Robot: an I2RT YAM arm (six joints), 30 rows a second.
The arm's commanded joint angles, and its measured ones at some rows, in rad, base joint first. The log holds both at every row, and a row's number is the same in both.
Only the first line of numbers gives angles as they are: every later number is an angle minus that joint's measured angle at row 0.
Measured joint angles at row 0:
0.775, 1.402, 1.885, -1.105, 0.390, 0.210
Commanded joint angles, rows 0 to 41:
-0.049, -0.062, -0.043, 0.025, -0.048, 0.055
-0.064, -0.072, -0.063, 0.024, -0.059, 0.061
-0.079, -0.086, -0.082, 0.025, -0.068, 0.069
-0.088, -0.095, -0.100, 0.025, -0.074, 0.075
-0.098, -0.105, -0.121, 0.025, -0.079, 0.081
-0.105, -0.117, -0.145, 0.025, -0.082, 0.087
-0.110, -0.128, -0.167, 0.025, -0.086, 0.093
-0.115, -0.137, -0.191, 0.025, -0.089, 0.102
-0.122, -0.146, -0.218, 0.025, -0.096, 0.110
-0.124, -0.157, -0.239, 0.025, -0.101, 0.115
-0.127, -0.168, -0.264, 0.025, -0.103, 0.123
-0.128, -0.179, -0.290, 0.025, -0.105, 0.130
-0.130, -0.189, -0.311, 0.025, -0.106, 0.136
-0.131, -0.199, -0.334, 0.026, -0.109, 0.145
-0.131, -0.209, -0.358, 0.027, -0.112, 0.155
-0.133, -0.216, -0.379, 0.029, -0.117, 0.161
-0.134, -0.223, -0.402, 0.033, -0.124, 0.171
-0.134, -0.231, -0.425, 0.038, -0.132, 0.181
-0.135, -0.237, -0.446, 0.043, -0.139, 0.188
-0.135, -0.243, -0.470, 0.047, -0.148, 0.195
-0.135, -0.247, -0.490, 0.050, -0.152, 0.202
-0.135, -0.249, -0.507, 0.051, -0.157, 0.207
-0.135, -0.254, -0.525, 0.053, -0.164, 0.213
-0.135, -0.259, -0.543, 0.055, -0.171, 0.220
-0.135, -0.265, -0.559, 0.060, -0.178, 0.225
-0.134, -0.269, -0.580, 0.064, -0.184, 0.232
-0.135, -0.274, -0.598, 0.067, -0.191, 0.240
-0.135, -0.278, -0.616, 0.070, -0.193, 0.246
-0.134, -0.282, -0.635, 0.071, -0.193, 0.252
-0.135, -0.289, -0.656, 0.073, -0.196, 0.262
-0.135, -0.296, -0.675, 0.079, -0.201, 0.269
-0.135, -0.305, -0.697, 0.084, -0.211, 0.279
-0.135, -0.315, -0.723, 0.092, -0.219, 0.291
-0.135, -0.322, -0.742, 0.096, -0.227, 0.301
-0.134, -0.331, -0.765, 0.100, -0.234, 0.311
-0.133, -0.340, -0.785, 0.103, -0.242, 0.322
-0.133, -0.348, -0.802, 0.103, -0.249, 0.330
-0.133, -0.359, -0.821, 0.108, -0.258, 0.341
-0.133, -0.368, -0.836, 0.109, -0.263, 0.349
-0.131, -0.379, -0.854, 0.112, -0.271, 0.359
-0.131, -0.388, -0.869, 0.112, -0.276, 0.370
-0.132, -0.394, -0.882, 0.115, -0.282, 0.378
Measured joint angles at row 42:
-0.130, -0.360, -0.865, 0.093, -0.268, 0.320
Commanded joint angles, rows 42 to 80:
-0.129, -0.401, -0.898, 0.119, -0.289, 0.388
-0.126, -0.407, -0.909, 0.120, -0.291, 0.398
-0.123, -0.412, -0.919, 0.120, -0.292, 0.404
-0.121, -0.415, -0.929, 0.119, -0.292, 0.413
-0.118, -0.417, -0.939, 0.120, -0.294, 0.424
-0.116, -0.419, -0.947, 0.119, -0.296, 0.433
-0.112, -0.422, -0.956, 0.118, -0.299, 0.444
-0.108, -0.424, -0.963, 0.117, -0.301, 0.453
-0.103, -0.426, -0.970, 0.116, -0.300, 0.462
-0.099, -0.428, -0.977, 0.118, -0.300, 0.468
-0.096, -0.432, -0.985, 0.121, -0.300, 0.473
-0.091, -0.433, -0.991, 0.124, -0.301, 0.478
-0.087, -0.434, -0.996, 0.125, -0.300, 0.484
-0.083, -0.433, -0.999, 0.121, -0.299, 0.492
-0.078, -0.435, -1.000, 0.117, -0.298, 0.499
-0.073, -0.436, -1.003, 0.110, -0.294, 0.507
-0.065, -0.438, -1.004, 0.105, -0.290, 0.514
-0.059, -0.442, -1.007, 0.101, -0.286, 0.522
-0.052, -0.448, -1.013, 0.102, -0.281, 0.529
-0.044, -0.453, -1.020, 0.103, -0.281, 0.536
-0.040, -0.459, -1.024, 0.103, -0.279, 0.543
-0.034, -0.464, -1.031, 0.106, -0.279, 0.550
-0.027, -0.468, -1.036, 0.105, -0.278, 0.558
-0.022, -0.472, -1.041, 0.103, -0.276, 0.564
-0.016, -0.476, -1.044, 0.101, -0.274, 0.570
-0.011, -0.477, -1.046, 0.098, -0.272, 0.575
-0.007, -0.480, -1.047, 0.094, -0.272, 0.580
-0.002, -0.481, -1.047, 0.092, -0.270, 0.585
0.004, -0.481, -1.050, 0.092, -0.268, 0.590
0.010, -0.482, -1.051, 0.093, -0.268, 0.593
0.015, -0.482, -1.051, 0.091, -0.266, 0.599
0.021, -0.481, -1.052, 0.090, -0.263, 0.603
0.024, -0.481, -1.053, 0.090, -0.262, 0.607
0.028, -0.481, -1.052, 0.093, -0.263, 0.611
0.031, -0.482, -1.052, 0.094, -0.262, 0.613
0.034, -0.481, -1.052, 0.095, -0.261, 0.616
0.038, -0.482, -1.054, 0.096, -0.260, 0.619
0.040, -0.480, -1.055, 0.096, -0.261, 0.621
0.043, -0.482, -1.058, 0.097, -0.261, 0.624
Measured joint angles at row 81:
0.034, -0.466, -1.043, 0.104, -0.295, 0.583
